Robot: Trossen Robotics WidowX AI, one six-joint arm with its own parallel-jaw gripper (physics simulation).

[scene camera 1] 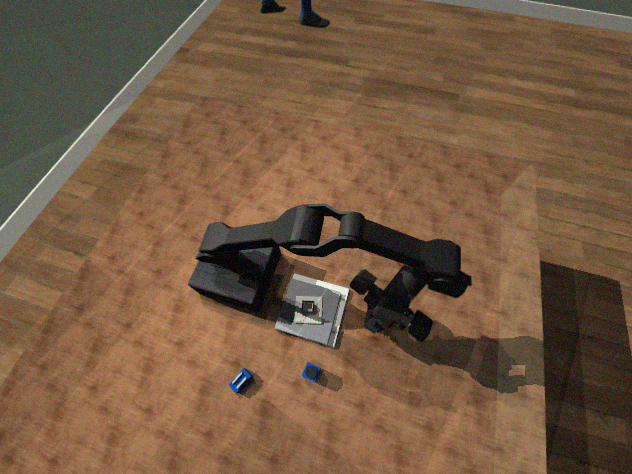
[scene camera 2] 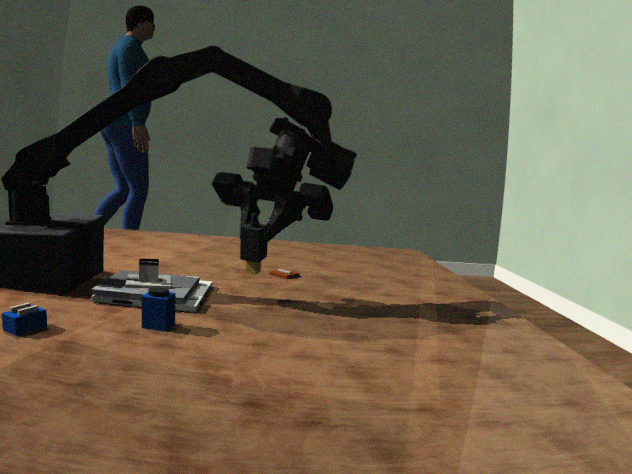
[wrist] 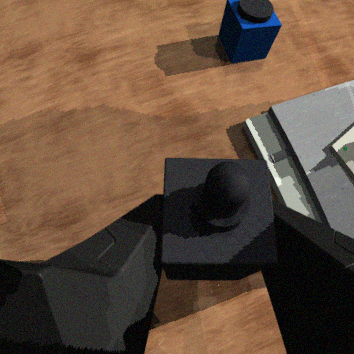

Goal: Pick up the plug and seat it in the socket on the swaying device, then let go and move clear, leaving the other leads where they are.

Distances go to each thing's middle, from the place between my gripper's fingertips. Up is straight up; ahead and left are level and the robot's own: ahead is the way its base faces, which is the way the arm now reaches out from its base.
Scene:
My gripper is now 160 mm past the device (scene camera 1: 308,310), 60 mm above it and 10 mm to the right of it. From my hand the other things lie so: blue lead with round black top (scene camera 2: 158,305) (130 mm to the right, 110 mm behind, 70 mm below); then blue lead with white bar (scene camera 2: 28,317) (270 mm behind, 190 mm to the right, 80 mm below); then plug (scene camera 2: 251,250) (10 mm to the left).

